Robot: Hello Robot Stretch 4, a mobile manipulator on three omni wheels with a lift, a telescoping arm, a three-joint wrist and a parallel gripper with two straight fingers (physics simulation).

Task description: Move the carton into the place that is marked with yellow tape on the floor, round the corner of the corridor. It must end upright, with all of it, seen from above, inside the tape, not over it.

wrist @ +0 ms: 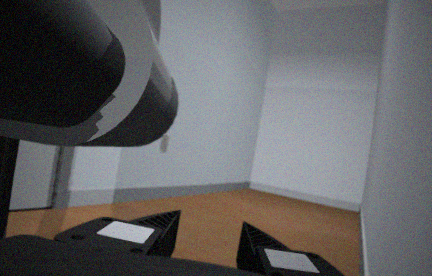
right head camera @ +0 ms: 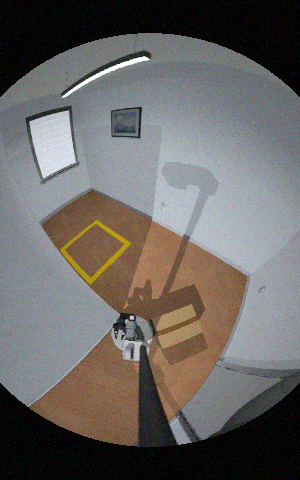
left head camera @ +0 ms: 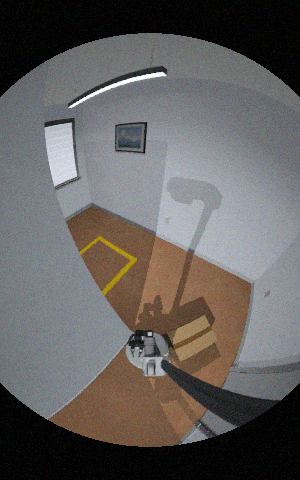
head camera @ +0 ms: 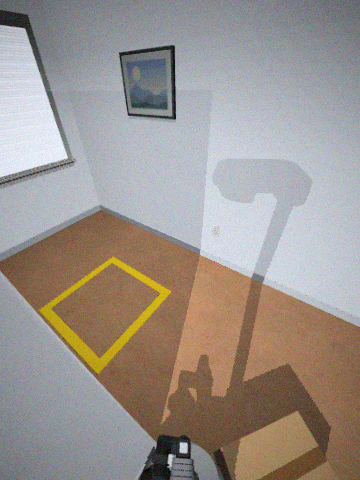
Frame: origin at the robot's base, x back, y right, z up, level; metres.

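Seen in the pictures: gripper, fingertip midpoint: (wrist: 208, 235) (right head camera: 118, 339) (left head camera: 135, 356).
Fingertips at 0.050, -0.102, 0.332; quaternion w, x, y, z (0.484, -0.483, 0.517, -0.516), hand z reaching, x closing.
A point is followed by its place in that frame, as x, y, z.
The carton (head camera: 275, 440) @[-0.213, 0.411, 0.294] (left head camera: 197, 345) @[-0.015, 0.446, 0.294] (right head camera: 182, 337) @[0.014, 0.459, 0.294] is light brown with a darker stripe across its top. It rests on the floor at the lower right, close beside the robot's round base. The yellow tape outline (head camera: 131, 331) @[-0.829, -0.446, -0.026] (left head camera: 120, 276) @[-0.920, -0.361, -0.030] (right head camera: 110, 262) @[-0.874, -0.396, -0.028] is on the floor at the left, past the near wall's edge, apart from the carton. Part of it is hidden by that wall in the left head view. My gripper (wrist: 208, 235) @[0.050, -0.102, 0.332] is open, with a gap between its fingers. It is above the base, to the left of the carton and not touching it. The carton does not show in the wrist view.
A near grey wall (head camera: 55, 400) @[-0.151, -0.175, 1.200] (left head camera: 30, 280) @[-0.131, -0.187, 1.424] (right head camera: 35, 320) @[-0.028, -0.252, 1.164] runs along the left, close to the gripper and base. The far wall (head camera: 300, 125) @[-1.453, 0.643, 1.339] with a framed picture (head camera: 147, 82) @[-2.062, -0.371, 1.551] stands behind the tape. A window (right head camera: 52, 145) @[-2.187, -1.763, 1.349] is at the left. The robot's shadow falls across floor and wall.
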